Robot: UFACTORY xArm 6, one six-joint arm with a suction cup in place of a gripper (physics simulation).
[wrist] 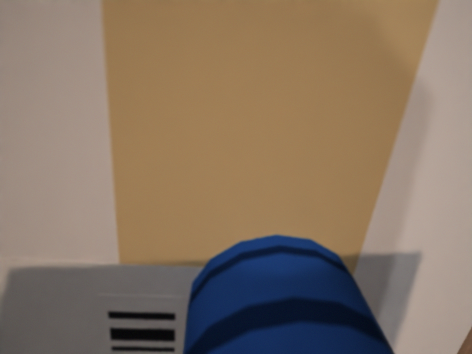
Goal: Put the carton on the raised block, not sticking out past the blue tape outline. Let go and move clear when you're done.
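Places are measured from the arm's base along level axes (x ahead, y left, z up), in millimetres.
Where they show: end effector, tool point: (262,266).
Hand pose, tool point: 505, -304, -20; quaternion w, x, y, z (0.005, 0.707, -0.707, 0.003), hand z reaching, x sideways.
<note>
After its pixels a point has its place, as x, y, z.
The carton (250,135) @(543, -299, -8) fills most of the wrist view, very close to the camera. Its face is pale grey-white, with a broad tan band running down the middle. A grey patch with black bars lies across the lower part of this face, at the end of the band. My blue suction cup (280,275) reaches in from the bottom edge, and its tip is against the carton near the lower end of the band. The cup is holding the carton; the contact rim itself is hidden. The raised block and the blue tape outline do not show in this view.
A small bit of brown surface (467,345) @(368, -455, -92) shows past the carton's edge in the bottom right corner. A soft shadow falls across the right side of the carton.
</note>
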